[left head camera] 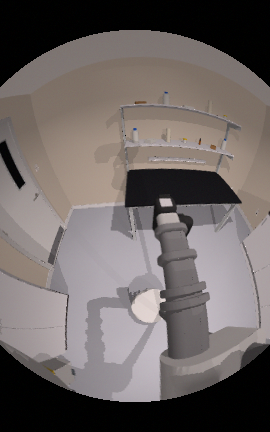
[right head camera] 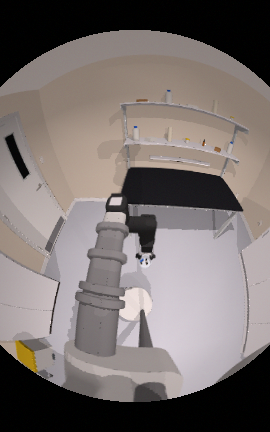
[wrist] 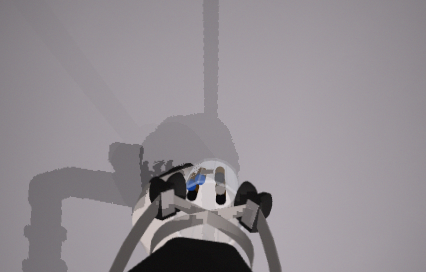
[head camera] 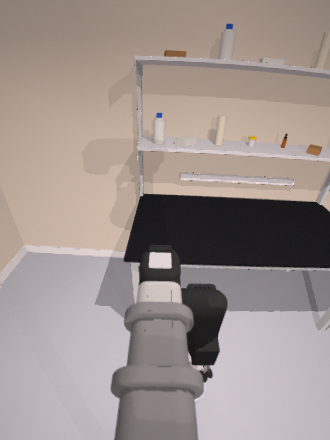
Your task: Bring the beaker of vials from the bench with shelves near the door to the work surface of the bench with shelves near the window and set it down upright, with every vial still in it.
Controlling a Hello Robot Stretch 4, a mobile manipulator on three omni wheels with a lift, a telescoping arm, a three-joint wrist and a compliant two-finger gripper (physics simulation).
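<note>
My gripper [wrist: 211, 192] [right head camera: 145, 257] is shut on the clear beaker of vials [wrist: 206, 192] [right head camera: 145, 262]. The beaker looks upright between the two dark fingertips, held above the floor in front of the bench. Several vials show inside it, with blue, black and pale caps. In the head camera view a sliver of the beaker [head camera: 200, 395] shows below the wrist; in the left head camera view the arm hides it. A bench with shelves and a black top [head camera: 240, 230] [left head camera: 172, 185] [right head camera: 175, 187] stands beyond the arm. The window does not show.
Bottles and small boxes stand on the shelves [head camera: 235, 150]. A door [left head camera: 25, 195] [right head camera: 27, 175] is at the left. Pale cabinets stand at the left [left head camera: 35, 315] [right head camera: 27, 310] and right [right head camera: 257, 300]. A yellow-sided box [right head camera: 26, 356] is at lower left. My round pale base [left head camera: 146, 306] [right head camera: 136, 304] is below the arm.
</note>
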